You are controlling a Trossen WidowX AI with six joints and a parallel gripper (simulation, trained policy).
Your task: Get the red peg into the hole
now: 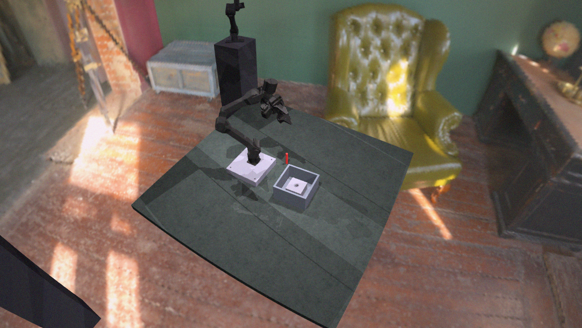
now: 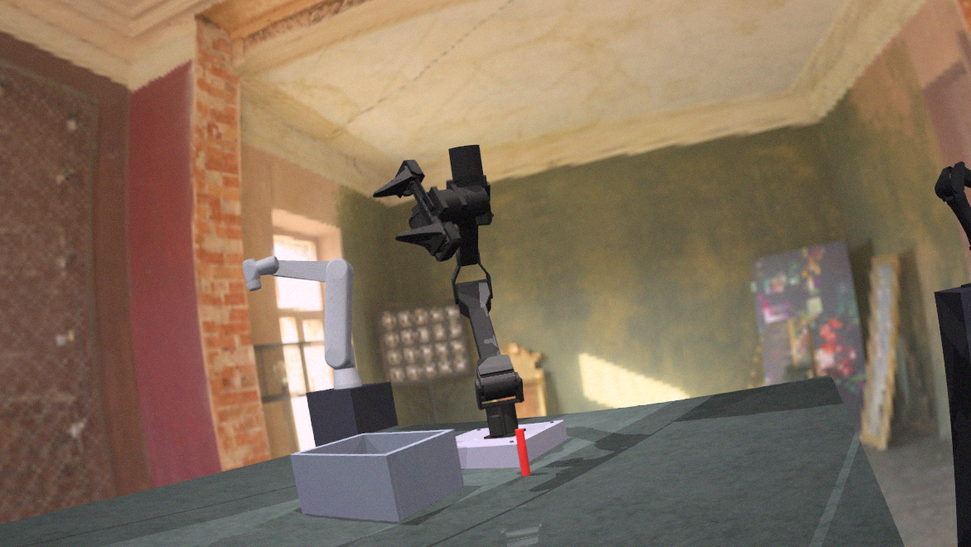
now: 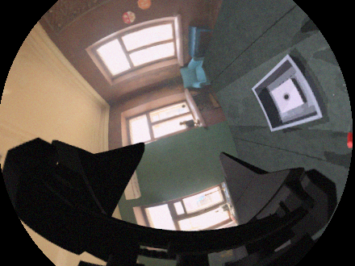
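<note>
The red peg is 42 cm below my gripper tip, 14 cm to the left of it and 9 cm behind it. Also, from my gripper tip: grey box (43 cm below, 7 cm ahead, 4 cm to the right).
</note>
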